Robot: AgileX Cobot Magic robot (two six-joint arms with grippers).
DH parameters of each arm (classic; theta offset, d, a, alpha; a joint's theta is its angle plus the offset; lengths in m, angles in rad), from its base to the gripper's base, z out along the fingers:
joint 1: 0 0.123 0 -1.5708
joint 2: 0.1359 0 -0.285 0
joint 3: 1.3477 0 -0.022 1.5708
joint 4: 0 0.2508 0 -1.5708
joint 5: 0 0 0.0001 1.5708
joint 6: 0 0.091 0 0
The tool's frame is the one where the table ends.
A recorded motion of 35 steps. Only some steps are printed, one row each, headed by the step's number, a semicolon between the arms.
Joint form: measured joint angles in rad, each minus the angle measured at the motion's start. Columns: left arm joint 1, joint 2, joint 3, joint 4, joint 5, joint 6; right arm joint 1, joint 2, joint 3, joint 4, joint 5, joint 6.
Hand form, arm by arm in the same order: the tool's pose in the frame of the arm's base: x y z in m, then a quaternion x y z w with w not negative. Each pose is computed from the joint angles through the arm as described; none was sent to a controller.
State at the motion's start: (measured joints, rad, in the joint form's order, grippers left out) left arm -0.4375 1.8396 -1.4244 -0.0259 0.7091 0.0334; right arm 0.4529 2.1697 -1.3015 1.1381 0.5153 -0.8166
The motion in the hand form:
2: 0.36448 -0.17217 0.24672 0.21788 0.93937 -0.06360 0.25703; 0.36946 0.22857 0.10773 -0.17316 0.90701 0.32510 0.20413
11: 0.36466 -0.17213 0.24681 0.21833 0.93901 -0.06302 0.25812; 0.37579 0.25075 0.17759 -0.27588 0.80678 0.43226 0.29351
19: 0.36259 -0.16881 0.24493 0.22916 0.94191 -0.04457 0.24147; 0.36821 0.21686 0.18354 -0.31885 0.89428 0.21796 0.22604
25: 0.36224 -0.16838 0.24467 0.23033 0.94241 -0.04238 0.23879; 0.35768 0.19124 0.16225 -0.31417 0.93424 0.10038 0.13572
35: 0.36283 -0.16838 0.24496 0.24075 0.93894 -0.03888 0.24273; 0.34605 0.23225 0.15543 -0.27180 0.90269 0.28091 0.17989
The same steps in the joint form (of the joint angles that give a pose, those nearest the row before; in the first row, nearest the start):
2: 0.0000 0.0000 0.0000 0.0000 -0.0018 0.0000; 0.0000 0.0042 0.0000 0.1675 0.0066 -0.2066
11: 0.0000 0.0000 0.0000 0.0019 -0.0038 0.0000; 0.0000 -0.0643 -0.0985 0.3887 0.2197 -0.5278
19: 0.0000 0.0000 0.0000 0.0373 0.0376 0.0000; 0.0018 -0.1613 -0.0986 -0.4706 0.1117 0.1207
25: 0.0000 0.0000 0.0000 0.0411 0.0439 0.0000; 0.0018 -0.1613 -0.0609 -0.8929 0.2124 0.4623
35: 0.0000 0.0000 0.0000 0.0453 0.0372 0.0202; 0.0392 -0.1357 -0.0051 -0.2429 0.1023 0.0548

